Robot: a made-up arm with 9 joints.
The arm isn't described. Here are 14 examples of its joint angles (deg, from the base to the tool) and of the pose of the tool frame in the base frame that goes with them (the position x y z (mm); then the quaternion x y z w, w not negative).
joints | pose
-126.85 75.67 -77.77 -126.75 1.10 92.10 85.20 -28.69 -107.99 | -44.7 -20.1 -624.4 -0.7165 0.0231 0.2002 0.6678
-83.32 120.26 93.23 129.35 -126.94 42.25 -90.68 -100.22 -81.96 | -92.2 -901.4 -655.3 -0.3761 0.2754 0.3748 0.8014
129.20 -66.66 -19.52 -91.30 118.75 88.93 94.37 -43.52 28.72 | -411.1 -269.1 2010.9 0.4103 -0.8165 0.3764 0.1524
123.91 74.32 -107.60 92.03 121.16 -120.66 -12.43 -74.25 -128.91 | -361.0 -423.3 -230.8 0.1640 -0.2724 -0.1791 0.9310
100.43 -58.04 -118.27 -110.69 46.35 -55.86 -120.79 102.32 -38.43 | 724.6 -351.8 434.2 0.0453 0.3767 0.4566 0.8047
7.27 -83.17 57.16 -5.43 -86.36 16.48 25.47 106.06 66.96 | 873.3 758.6 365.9 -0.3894 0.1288 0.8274 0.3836
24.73 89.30 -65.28 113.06 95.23 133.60 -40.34 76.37 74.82 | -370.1 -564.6 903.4 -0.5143 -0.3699 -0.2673 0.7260
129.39 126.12 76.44 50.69 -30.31 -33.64 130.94 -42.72 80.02 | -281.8 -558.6 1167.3 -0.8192 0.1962 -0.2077 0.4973
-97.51 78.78 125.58 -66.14 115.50 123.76 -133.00 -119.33 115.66 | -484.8 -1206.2 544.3 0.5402 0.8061 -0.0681 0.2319
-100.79 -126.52 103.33 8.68 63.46 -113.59 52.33 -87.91 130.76 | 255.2 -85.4 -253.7 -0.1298 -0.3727 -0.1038 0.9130
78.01 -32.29 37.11 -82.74 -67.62 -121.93 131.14 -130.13 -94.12 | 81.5 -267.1 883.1 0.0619 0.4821 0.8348 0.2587
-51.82 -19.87 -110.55 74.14 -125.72 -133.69 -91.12 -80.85 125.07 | 488.4 -48.5 -93.9 0.3815 -0.4840 -0.7873 0.0186
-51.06 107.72 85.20 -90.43 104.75 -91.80 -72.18 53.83 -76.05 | 329.8 -1259.7 -376.7 0.2330 0.2210 0.1763 0.9305
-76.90 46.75 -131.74 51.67 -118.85 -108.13 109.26 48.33 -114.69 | 301.4 -317.0 299.5 -0.7453 -0.0200 -0.5202 0.4166
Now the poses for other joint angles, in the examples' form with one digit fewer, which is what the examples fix.
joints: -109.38 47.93 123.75 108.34 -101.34 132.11 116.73 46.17 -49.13
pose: 361 -680 -620 0.485 0.093 -0.479 0.725
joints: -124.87 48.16 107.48 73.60 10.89 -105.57 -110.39 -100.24 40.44
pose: 23 -637 -328 -0.297 0.667 0.645 0.225
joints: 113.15 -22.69 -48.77 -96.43 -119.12 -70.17 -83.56 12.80 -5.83
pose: 143 300 938 0.714 0.143 0.673 0.132
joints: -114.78 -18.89 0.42 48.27 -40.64 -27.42 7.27 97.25 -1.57
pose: -95 -313 -333 -0.229 0.487 -0.607 0.584
